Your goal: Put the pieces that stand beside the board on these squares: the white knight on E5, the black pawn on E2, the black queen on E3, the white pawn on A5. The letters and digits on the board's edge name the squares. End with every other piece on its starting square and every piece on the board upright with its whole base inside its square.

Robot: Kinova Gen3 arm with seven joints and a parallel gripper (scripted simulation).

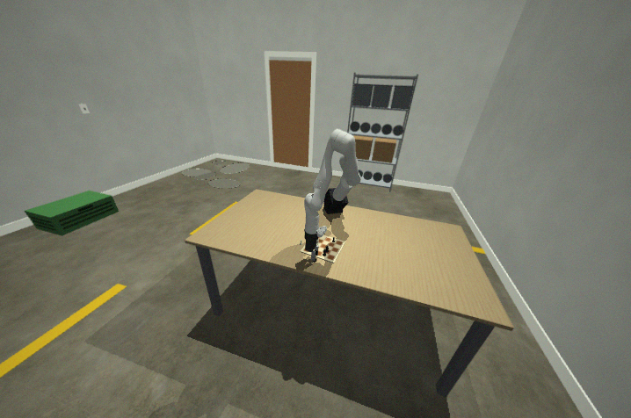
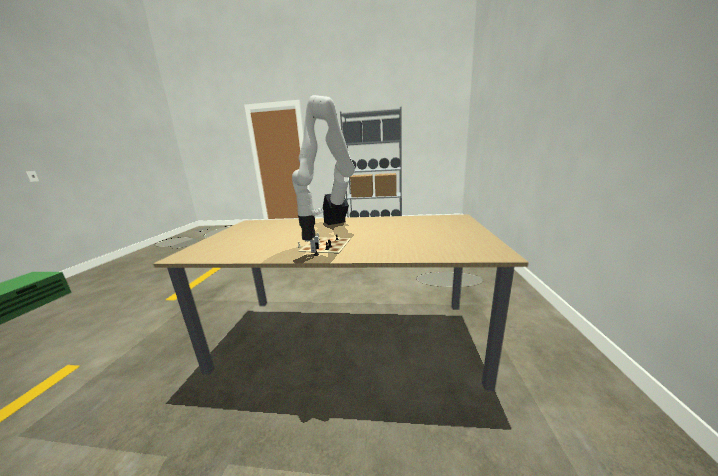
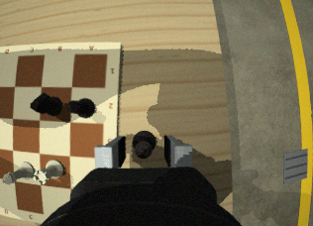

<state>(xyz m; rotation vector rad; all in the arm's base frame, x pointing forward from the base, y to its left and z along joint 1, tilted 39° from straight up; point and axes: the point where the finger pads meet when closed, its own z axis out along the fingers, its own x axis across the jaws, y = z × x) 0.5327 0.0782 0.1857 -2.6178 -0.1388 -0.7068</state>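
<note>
Now: hand 2 cm above the black queen. The rest, counted from my hand: black pawn: 22 cm behind, 2 cm below; then chessboard: 14 cm behind, 4 cm below, 3 cm to the right; then white pawn: 15 cm to the right, 7 cm behind, 3 cm below.
</note>
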